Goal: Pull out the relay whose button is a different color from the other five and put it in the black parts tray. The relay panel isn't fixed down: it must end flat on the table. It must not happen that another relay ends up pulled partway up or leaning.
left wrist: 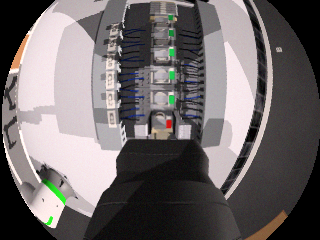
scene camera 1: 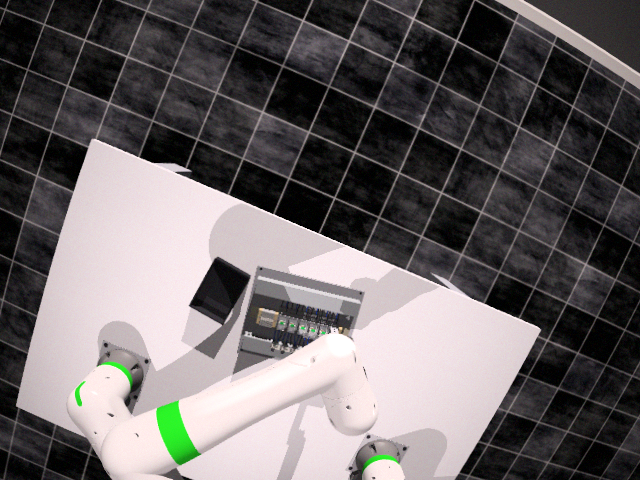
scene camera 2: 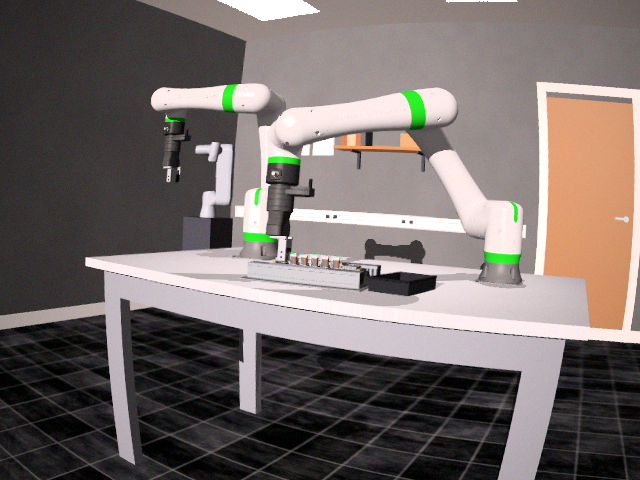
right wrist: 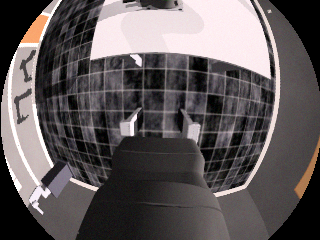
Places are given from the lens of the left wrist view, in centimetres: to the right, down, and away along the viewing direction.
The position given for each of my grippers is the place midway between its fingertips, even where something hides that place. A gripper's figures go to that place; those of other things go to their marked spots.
my left gripper (left wrist: 162, 118): 0, 0, 17
grey relay panel (left wrist: 110, 97): -7, -3, 15
